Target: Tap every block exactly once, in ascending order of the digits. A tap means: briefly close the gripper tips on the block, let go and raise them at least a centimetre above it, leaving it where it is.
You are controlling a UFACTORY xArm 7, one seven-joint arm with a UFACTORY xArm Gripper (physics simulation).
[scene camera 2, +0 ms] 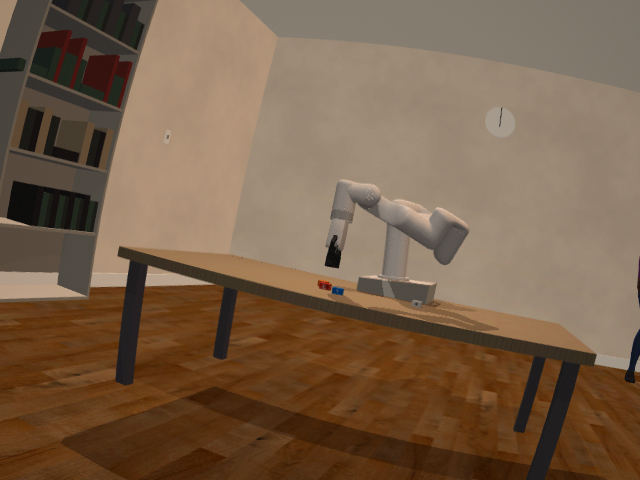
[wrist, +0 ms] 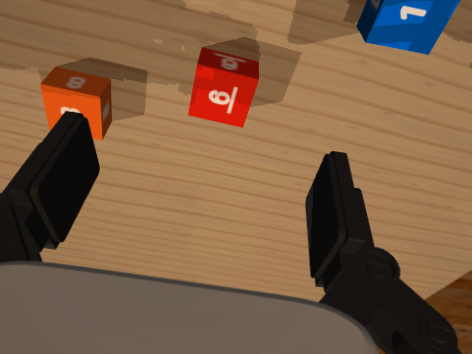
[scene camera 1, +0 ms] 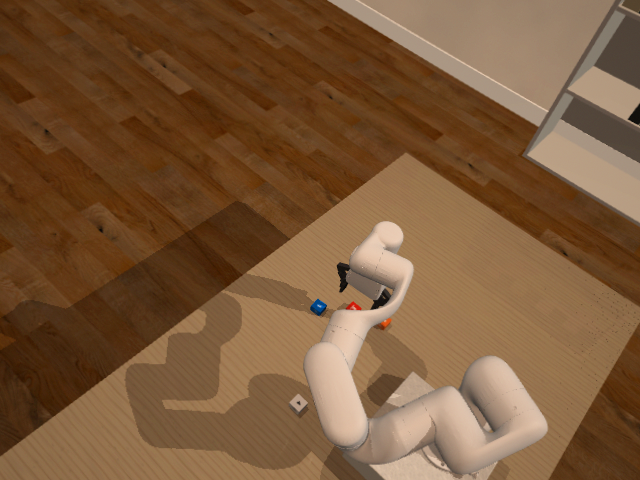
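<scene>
The red block (scene camera 1: 353, 306) (scene camera 2: 325, 286) (wrist: 220, 95) shows an underlined 6 and sits flat on the table. The orange block (scene camera 1: 384, 323) (scene camera 2: 321, 282) (wrist: 72, 95) shows an 8; a finger covers part of it in the wrist view. The blue block (scene camera 1: 318, 306) (scene camera 2: 337, 290) (wrist: 412, 25) shows a digit that looks like a 1 or 7, cut off by the wrist view's edge. The white block (scene camera 1: 298, 404) (scene camera 2: 416, 303) stands apart, its digit too small to read. My gripper (scene camera 1: 359, 298) (scene camera 2: 332, 266) (wrist: 205, 158) is open and empty, well above the table near the red block.
The wooden table (scene camera 1: 465, 258) (scene camera 2: 206, 266) carries the blocks and the robot's base (scene camera 2: 372, 287). The arm passes close over the red and orange blocks in the first scene view. A bookshelf stands on the floor beyond the table.
</scene>
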